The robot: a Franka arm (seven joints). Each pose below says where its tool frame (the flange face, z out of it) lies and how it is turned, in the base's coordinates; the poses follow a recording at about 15 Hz.
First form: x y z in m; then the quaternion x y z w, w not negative.
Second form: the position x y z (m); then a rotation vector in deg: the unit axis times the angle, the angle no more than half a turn. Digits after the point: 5 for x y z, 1 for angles.
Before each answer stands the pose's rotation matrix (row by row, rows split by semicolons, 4 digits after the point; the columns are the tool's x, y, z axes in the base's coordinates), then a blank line. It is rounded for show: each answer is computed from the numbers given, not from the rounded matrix.
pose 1, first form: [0.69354 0.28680 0.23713 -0.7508 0.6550 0.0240 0.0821]
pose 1, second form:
0.1408 -0.9874 0.0715; -0.9796 -0.1285 0.1547; -0.1436 -0.0918 -0.9854

[0.69354 0.28680 0.23713 -128.5 112.1 4.1]
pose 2, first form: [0.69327 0.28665 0.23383 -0.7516 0.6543 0.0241 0.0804]
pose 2, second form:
0.1427 -0.9874 0.0690; -0.9796 -0.1309 0.1524; -0.1414 -0.0893 -0.9859

[0.69327 0.28665 0.23383 -128.8 112.1 4.1]
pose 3, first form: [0.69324 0.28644 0.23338 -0.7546 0.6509 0.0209 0.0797]
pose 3, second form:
0.1517 -0.9858 0.0722; -0.9791 -0.1399 0.1475; -0.1353 -0.0931 -0.9864

[0.69324 0.28644 0.23338 -129.3 111.6 3.6]
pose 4, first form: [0.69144 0.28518 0.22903 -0.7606 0.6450 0.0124 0.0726]
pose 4, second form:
0.1676 -0.9830 0.0748; -0.9794 -0.1574 0.1264; -0.1125 -0.0944 -0.9892

[0.69144 0.28518 0.22903 -130.9 111.0 2.1]
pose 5, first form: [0.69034 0.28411 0.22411 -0.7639 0.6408 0.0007 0.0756]
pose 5, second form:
0.1787 -0.9792 0.0958; -0.9790 -0.1672 0.1164; -0.0980 -0.1146 -0.9886

[0.69034 0.28411 0.22411 -131.3 110.1 0.1]
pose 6, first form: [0.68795 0.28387 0.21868 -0.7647 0.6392 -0.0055 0.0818]
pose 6, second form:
0.1828 -0.9766 0.1130; -0.9784 -0.1695 0.1181; -0.0962 -0.1321 -0.9866

[0.68795 0.28387 0.21868 -130.9 109.4 -0.9]
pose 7, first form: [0.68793 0.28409 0.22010 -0.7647 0.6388 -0.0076 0.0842]
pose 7, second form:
0.1837 -0.9757 0.1192; -0.9783 -0.1697 0.1191; -0.0960 -0.1385 -0.9857

[0.68793 0.28409 0.22010 -130.7 109.2 -1.3]
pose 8, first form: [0.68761 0.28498 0.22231 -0.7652 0.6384 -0.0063 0.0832]
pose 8, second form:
0.1849 -0.9759 0.1159; -0.9780 -0.1711 0.1193; -0.0966 -0.1354 -0.9861

[0.68761 0.28498 0.22231 -130.9 109.2 -1.1]
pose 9, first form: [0.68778 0.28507 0.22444 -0.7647 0.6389 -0.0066 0.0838]
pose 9, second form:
0.1835 -0.9760 0.1172; -0.9782 -0.1696 0.1197; -0.0970 -0.1366 -0.9859

[0.68778 0.28507 0.22444 -130.8 109.2 -1.1]
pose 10, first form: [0.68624 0.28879 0.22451 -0.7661 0.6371 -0.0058 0.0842]
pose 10, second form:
0.1881 -0.9753 0.1162; -0.9772 -0.1740 0.1216; -0.0984 -0.1364 -0.9858

[0.68624 0.28879 0.22451 -131.0 108.9 -1.0]
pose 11, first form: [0.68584 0.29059 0.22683 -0.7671 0.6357 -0.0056 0.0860]
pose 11, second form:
0.1917 -0.9743 0.1179; -0.9763 -0.1770 0.1248; -0.1008 -0.1391 -0.9851

[0.68584 0.29059 0.22683 -131.0 108.6 -1.0]
